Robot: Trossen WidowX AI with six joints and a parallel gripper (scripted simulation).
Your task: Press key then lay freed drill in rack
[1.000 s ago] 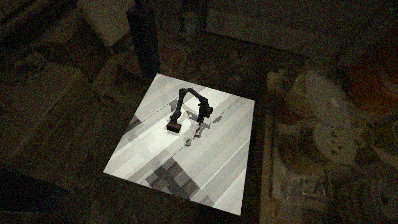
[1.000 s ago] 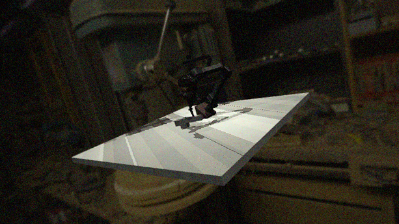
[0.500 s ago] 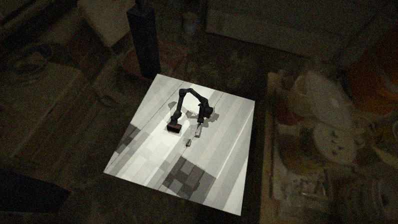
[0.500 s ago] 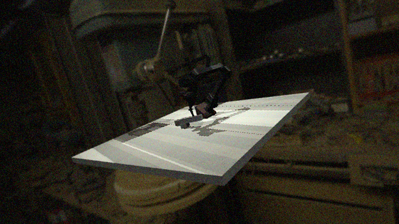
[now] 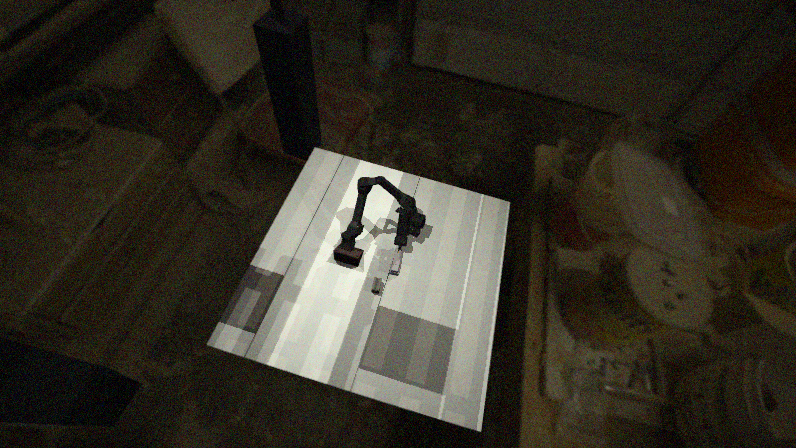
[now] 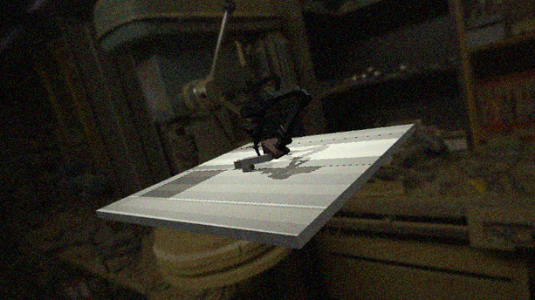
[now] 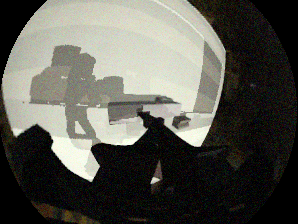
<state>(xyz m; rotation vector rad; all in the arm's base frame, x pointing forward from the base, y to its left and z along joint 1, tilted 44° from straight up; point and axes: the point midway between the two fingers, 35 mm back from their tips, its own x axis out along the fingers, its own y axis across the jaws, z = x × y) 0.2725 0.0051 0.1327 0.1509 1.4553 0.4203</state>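
Now: the yellowish drill 8 cm below my gripper tip and 6 cm to the right of it. Also, from my gripper tip: dark grey housing block: 8 cm below, 3 cm to the right.
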